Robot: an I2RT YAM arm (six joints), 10 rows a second.
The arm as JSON. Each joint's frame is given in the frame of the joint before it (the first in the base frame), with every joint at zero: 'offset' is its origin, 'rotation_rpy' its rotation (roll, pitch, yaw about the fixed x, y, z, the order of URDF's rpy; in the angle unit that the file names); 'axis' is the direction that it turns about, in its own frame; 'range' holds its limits. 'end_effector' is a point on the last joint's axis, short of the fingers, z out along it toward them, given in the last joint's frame.
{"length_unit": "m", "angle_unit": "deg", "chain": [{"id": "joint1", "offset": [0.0, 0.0, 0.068], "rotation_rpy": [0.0, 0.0, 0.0], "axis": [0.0, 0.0, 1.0], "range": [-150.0, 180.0]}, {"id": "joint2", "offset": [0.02, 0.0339, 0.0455], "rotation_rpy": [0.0, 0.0, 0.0], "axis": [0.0, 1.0, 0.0], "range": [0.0, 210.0]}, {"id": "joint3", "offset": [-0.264, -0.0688, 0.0], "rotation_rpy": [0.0, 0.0, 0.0], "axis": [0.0, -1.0, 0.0], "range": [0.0, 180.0]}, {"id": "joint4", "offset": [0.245, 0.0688, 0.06], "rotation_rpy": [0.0, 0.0, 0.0], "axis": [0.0, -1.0, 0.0], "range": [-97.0, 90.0]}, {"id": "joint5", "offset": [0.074, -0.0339, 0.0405], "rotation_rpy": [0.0, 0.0, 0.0], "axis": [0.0, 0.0, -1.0], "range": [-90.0, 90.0]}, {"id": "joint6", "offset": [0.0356, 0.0, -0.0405], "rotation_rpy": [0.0, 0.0, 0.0], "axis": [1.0, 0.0, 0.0], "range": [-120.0, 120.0]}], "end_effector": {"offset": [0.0, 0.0, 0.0], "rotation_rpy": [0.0, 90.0, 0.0]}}
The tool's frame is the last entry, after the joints.
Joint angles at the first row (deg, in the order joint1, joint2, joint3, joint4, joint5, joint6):
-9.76 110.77 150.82 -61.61 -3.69 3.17
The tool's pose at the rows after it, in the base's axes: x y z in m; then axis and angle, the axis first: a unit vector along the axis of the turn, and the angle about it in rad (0 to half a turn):
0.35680, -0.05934, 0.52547, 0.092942, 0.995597, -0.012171, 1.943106
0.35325, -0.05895, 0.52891, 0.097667, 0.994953, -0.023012, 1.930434
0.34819, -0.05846, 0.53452, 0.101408, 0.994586, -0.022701, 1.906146
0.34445, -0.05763, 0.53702, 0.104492, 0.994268, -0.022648, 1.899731
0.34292, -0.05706, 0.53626, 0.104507, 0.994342, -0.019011, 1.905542
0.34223, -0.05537, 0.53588, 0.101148, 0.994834, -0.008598, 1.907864
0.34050, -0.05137, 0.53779, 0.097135, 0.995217, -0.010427, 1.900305
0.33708, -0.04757, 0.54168, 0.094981, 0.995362, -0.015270, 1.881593
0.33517, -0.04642, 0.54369, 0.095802, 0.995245, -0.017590, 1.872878
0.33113, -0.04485, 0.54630, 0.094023, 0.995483, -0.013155, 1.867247
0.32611, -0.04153, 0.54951, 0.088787, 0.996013, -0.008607, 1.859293
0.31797, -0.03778, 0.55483, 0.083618, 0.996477, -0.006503, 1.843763
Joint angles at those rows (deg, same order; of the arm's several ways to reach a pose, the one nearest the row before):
-9.75 110.34 150.67 -61.69 -3.17 3.08
-9.68 109.75 150.52 -61.35 -2.03 2.94
-9.73 109.03 150.61 -60.76 -1.96 3.31
-9.68 108.40 150.34 -60.75 -1.77 3.58
-9.65 107.72 149.21 -60.65 -2.00 3.77
-9.48 107.32 148.56 -60.57 -2.81 4.13
-8.81 106.91 148.36 -60.34 -2.27 3.96
-8.19 106.18 148.02 -59.64 -1.46 3.78
-8.00 105.89 148.01 -59.41 -1.08 3.79
-7.86 105.37 148.07 -59.68 -1.38 3.95
-7.43 104.61 147.92 -59.84 -1.61 3.96
-6.95 103.43 147.75 -59.96 -1.60 3.86

